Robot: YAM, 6 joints.
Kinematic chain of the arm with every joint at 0, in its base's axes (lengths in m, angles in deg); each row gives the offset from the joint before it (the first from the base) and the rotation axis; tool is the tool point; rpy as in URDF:
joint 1: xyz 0 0 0.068 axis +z
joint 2: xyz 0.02 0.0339 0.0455 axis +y
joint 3: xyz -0.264 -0.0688 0 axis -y
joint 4: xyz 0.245 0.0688 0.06 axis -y
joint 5: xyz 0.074 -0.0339 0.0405 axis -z
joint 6: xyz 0.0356 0 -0.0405 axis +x
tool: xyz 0 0 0 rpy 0 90 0
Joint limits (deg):
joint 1: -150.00..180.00
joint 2: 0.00..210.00
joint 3: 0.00..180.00
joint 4: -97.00..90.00
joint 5: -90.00..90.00
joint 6: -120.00..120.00
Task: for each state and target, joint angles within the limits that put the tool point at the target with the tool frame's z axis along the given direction. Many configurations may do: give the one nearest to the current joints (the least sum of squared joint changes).
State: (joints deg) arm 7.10 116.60 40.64 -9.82 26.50 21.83
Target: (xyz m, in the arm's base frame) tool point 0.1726 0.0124 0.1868 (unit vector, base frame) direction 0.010 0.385 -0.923
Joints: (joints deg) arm -0.43 69.76 40.46 -60.27 -22.64 21.83
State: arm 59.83 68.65 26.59 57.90 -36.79 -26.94
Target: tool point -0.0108 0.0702 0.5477 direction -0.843 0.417 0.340
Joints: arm 70.86 46.78 72.32 45.38 -68.92 -26.94
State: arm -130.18 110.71 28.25 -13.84 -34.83 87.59
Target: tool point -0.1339 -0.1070 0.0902 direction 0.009 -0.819 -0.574
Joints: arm -149.89 76.27 10.51 10.84 -45.47 87.59
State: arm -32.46 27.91 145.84 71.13 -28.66 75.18
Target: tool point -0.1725 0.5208 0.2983 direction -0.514 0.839 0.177
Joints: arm -72.56 1.88 129.82 41.55 13.83 75.18
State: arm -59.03 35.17 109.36 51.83 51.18 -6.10
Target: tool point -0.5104 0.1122 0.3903 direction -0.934 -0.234 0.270
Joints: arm -14.18 17.24 142.18 37.41 27.10 -6.10
